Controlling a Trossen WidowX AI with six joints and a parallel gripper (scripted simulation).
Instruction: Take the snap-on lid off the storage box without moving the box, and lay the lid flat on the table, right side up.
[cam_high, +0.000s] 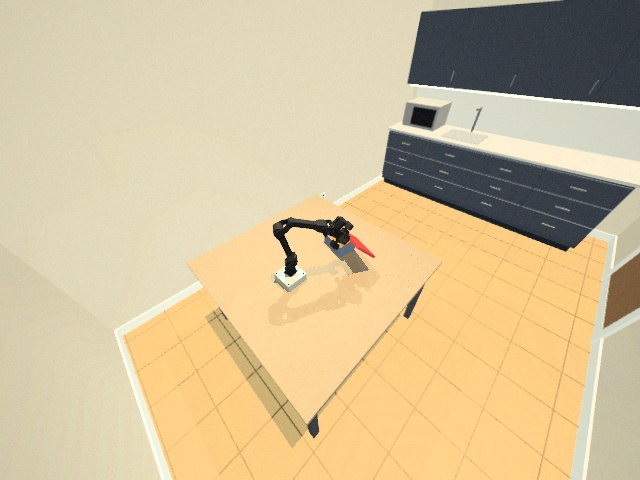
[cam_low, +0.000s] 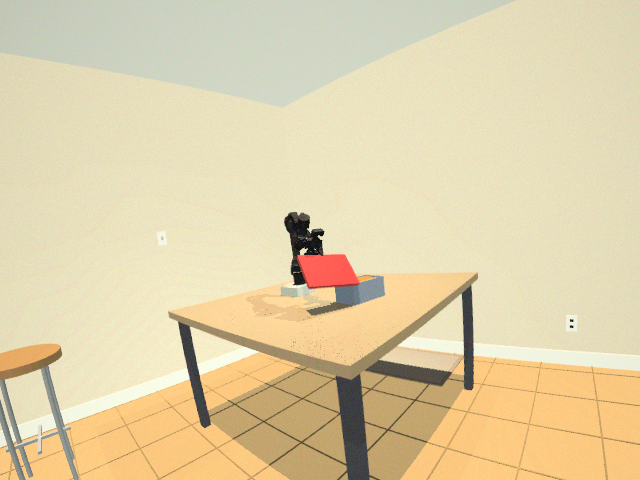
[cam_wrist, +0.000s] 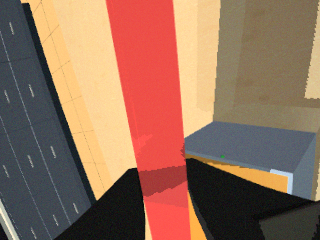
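The lid lies 6 cm below my gripper tip, 5 cm ahead of it and 4 cm to the right of it. The rest, counted from my gripper tip: storage box (18 cm below, 14 cm to the left, 11 cm ahead).
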